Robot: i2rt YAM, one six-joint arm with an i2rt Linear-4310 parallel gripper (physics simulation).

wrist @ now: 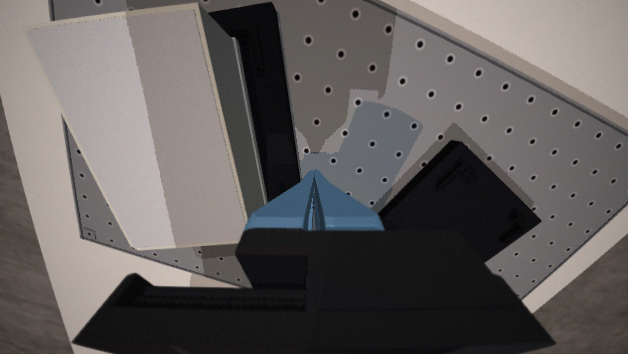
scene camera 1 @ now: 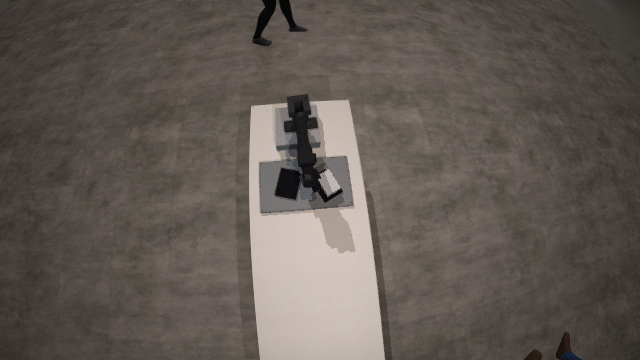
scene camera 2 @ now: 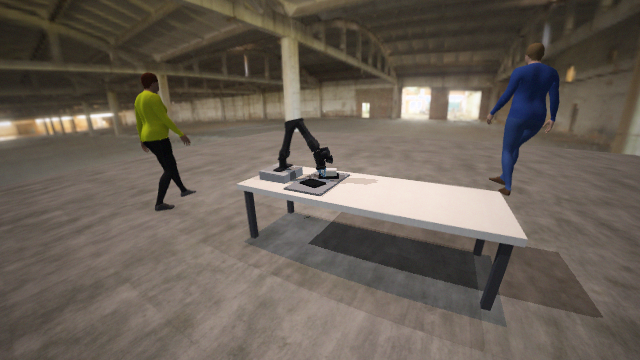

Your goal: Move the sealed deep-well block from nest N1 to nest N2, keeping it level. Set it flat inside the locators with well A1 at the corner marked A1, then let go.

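Pixels of known places: gripper, between the fingertips: (wrist: pixel 314 176) (scene camera 2: pixel 324 177); arm's base, origin of its link: (scene camera 2: pixel 283 168).
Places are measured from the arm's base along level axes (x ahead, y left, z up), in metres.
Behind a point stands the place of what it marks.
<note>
The sealed deep-well block (scene camera 1: pixel 330 181) @[z -0.003, x 0.374, y 0.116 m] (scene camera 2: pixel 331 172) @[z -0.016, x 0.411, y 0.075 m] (wrist: pixel 135 125) @[z -0.003, x 0.388, y 0.114 m], with a pale flat top, is at the black nest N1 (scene camera 1: pixel 331 198) @[z -0.049, x 0.460, y 0.112 m] (wrist: pixel 265 75) @[z -0.048, x 0.434, y 0.068 m]. In the wrist view it stands on the left, and a strip of the nest shows along its right side; whether it sits fully flat is unclear. The black nest N2 (scene camera 1: pixel 288 183) @[z -0.048, x 0.340, y -0.114 m] (scene camera 2: pixel 313 183) @[z -0.048, x 0.357, y -0.138 m] (wrist: pixel 465 200) @[z -0.048, x 0.392, y -0.117 m] holds no block; the gripper body hides part of it in the wrist view. My gripper (scene camera 2: pixel 321 174) @[z -0.041, x 0.375, y 0.015 m] (wrist: pixel 314 176) @[z -0.041, x 0.375, y 0.015 m] is shut and empty, its blue fingertips together between the nests, close beside the block. No A1 mark is readable.
Both nests are on a grey perforated plate (scene camera 1: pixel 270 200) @[z -0.060, x 0.421, y -0.227 m] (scene camera 2: pixel 320 190) @[z -0.060, x 0.453, y -0.222 m] on the white table (scene camera 1: pixel 315 300) @[z -0.072, x 0.994, y -0.060 m] (scene camera 2: pixel 425 205) @[z -0.073, x 1.131, y -0.190 m]. The arm stands on a grey base box (scene camera 1: pixel 285 142) @[z -0.008, x 0.103, y -0.102 m] (scene camera 2: pixel 272 176) @[z -0.030, x -0.001, y -0.154 m] behind the plate. Two people (scene camera 2: pixel 152 120) (scene camera 2: pixel 531 105) are on the floor away from the table.
</note>
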